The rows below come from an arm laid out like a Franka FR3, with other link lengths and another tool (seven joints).
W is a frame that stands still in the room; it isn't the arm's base.
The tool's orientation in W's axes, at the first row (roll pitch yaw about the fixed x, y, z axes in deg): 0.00, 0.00, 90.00
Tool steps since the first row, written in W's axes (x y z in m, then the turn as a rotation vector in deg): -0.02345, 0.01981, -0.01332, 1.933, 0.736, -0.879; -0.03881, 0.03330, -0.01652, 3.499, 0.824, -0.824; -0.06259, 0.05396, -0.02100, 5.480, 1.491, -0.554; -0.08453, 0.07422, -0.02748, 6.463, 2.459, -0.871; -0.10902, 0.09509, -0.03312, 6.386, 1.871, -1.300; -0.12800, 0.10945, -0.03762, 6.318, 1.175, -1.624; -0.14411, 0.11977, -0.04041, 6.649, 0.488, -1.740; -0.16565, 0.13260, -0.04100, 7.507, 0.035, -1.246; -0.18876, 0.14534, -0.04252, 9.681, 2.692, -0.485; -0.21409, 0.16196, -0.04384, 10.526, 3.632, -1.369; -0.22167, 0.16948, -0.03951, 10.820, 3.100, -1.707; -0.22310, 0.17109, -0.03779, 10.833, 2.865, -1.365
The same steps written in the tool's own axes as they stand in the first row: 0.01981, 0.02345, -0.01332, 0.736, -1.933, -0.879; 0.03330, 0.03881, -0.01652, 0.824, -3.499, -0.824; 0.05396, 0.06259, -0.02100, 1.491, -5.480, -0.554; 0.07422, 0.08453, -0.02748, 2.459, -6.463, -0.871; 0.09509, 0.10902, -0.03312, 1.871, -6.386, -1.300; 0.10945, 0.12800, -0.03762, 1.175, -6.318, -1.624; 0.11977, 0.14411, -0.04041, 0.488, -6.649, -1.740; 0.13260, 0.16565, -0.04100, 0.035, -7.507, -1.246; 0.14534, 0.18876, -0.04252, 2.692, -9.681, -0.485; 0.16196, 0.21409, -0.04384, 3.632, -10.526, -1.369; 0.16948, 0.22167, -0.03951, 3.100, -10.820, -1.707; 0.17109, 0.22310, -0.03779, 2.865, -10.833, -1.365
